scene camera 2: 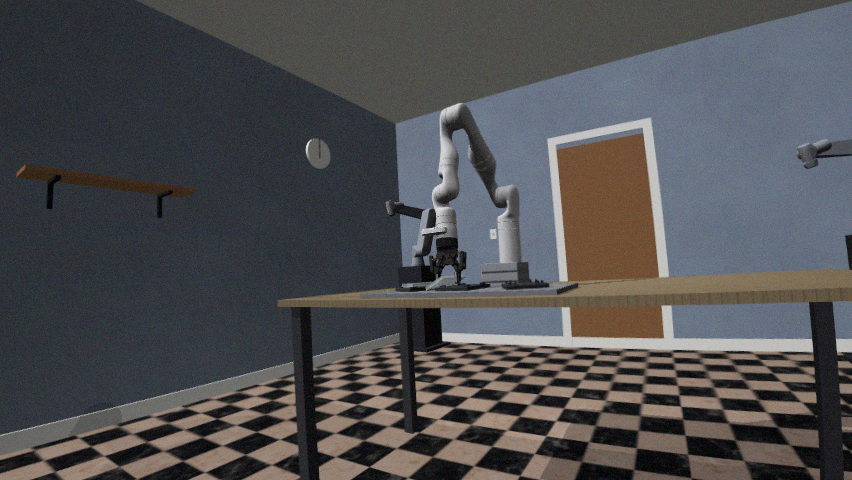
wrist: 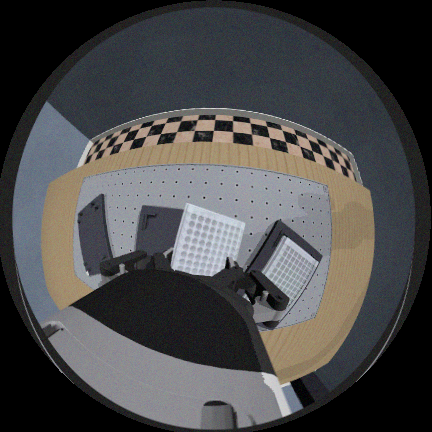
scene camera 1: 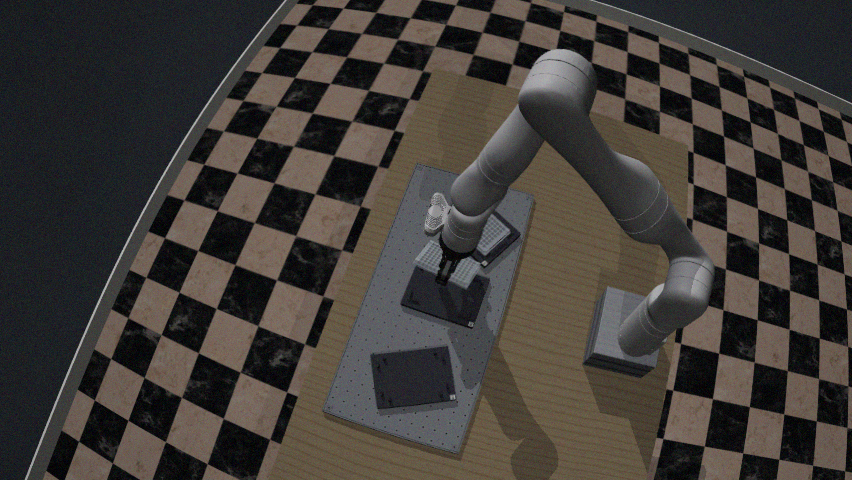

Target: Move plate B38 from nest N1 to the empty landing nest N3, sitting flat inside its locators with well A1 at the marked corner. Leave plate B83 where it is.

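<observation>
Plate B38, pale with round wells, is at the middle dark nest. It looks tilted and overhangs that nest's far side; its label is unreadable. My gripper points down and is shut on its two opposite sides; the right contact is partly hidden. Plate B83 sits in the back nest. The landing nest N3 stands empty, with corner locators and a white mark at one corner.
The nests stand on a grey perforated board on a wooden table. The arm's grey base block stands on the table beside the board. The arm arches over the back nest.
</observation>
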